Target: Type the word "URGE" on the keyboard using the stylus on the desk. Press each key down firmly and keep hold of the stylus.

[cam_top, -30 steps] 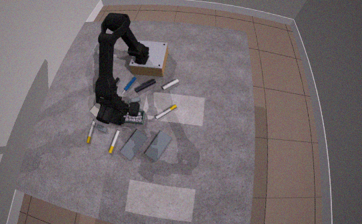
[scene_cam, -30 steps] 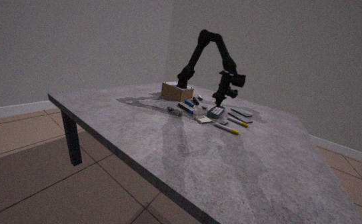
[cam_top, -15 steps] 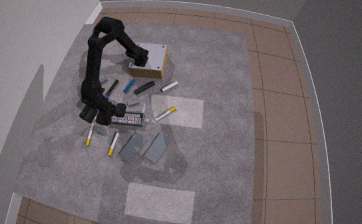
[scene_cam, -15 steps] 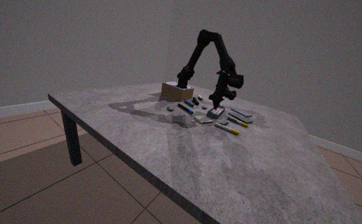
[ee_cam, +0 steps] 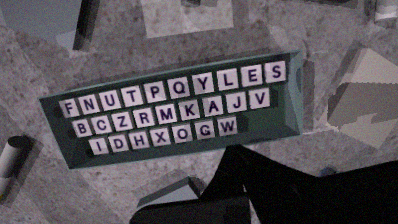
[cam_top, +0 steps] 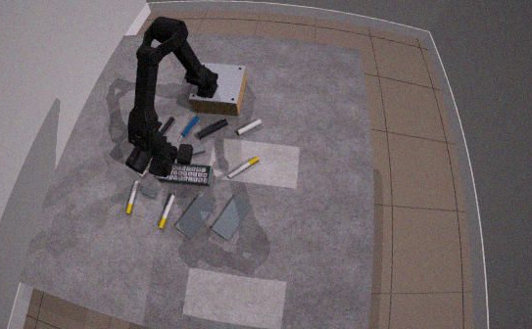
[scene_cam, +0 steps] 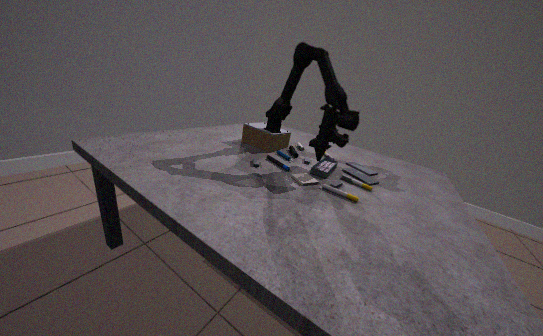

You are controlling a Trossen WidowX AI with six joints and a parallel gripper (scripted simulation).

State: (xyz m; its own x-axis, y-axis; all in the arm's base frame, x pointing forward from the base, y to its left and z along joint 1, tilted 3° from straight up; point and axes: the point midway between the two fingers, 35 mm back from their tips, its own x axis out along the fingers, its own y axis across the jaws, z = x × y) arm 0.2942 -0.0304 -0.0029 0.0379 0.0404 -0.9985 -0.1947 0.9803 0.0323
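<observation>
Now: gripper tip 140 mm past the blue stylus, 30 mm above it and 20 mm to the left of it. The rest, counted from my gripper tip: pale pad: 140 mm to the right, 40 mm below, 30 mm ahead; grey block: 120 mm ahead, 60 mm to the right, 40 mm below.
</observation>
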